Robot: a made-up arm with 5 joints.
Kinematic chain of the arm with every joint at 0, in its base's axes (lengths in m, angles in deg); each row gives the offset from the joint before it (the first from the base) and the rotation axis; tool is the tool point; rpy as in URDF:
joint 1: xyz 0 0 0.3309 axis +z
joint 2: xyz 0 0 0 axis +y
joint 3: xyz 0.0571 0 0.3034 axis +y
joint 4: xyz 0.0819 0 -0.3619 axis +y
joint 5: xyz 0.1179 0 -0.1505 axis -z
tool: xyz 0 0 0 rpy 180 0 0
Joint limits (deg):
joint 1: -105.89..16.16
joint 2: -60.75..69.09
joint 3: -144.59..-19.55
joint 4: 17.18..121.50
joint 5: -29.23..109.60
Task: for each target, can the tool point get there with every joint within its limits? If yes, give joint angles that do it. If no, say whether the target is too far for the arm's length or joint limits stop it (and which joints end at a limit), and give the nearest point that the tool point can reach.
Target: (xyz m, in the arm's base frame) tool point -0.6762 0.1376 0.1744
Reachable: no: joint limits stop it (at a limit: joint 2, joint 3) | nearest point -0.1062 0.0216 0.1098 | short by 0.585 m
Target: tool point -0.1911 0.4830 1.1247
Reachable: no: too far | nearest point -0.1747 0.4416 1.0566 | short by 0.081 m
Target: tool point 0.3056 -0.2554 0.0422
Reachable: yes | joints -39.89 55.41 -84.65 111.03 -12.28
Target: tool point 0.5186 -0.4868 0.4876
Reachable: yes | joints -43.19 38.10 -131.05 91.39 91.71
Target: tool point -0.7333 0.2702 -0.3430
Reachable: no: too far | nearest point -0.0839 0.0309 0.0032 | short by 0.774 m
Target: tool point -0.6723 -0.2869 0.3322
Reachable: no: joint limits stop it (at a limit: joint 1) | nearest point -0.1259 -0.4424 0.3322 | short by 0.568 m
